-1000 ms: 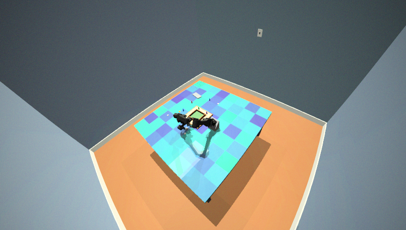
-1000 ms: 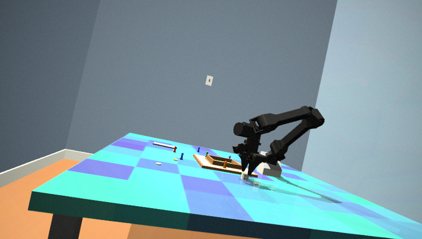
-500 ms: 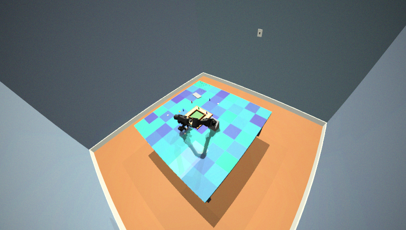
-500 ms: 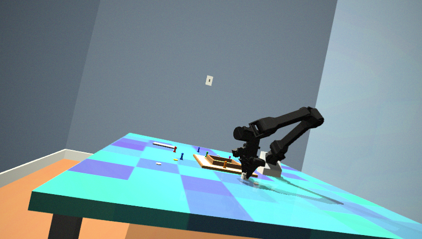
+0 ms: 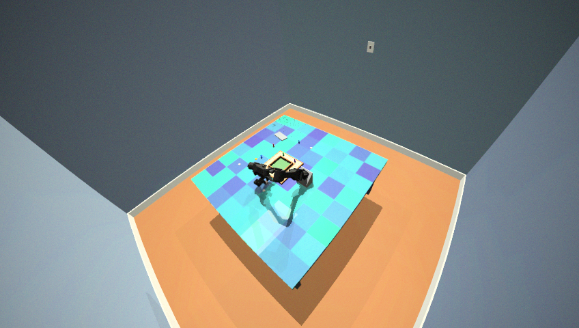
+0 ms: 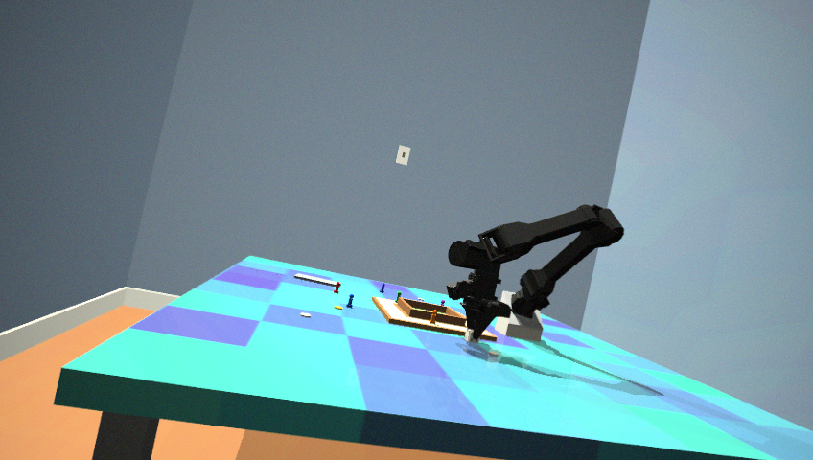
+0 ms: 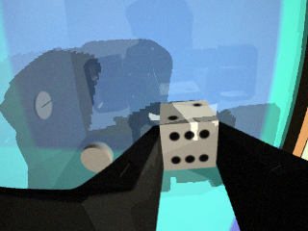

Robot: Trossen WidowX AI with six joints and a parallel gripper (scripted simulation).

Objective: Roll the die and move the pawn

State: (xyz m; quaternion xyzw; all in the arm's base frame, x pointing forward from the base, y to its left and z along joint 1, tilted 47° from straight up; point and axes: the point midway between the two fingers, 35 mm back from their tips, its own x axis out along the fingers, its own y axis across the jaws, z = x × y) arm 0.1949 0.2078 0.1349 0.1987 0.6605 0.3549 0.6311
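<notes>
Right now my gripper tip is 100 mm to the left of the orange pawn, 80 mm short of it and 10 mm below it. Also, from my gripper tip: purple pawn: 330 mm to the right, 10 mm ahead, 10 mm above; green felt tray: 210 mm to the right, 70 mm ahead, 10 mm below; die: right at my gripper tip.
</notes>
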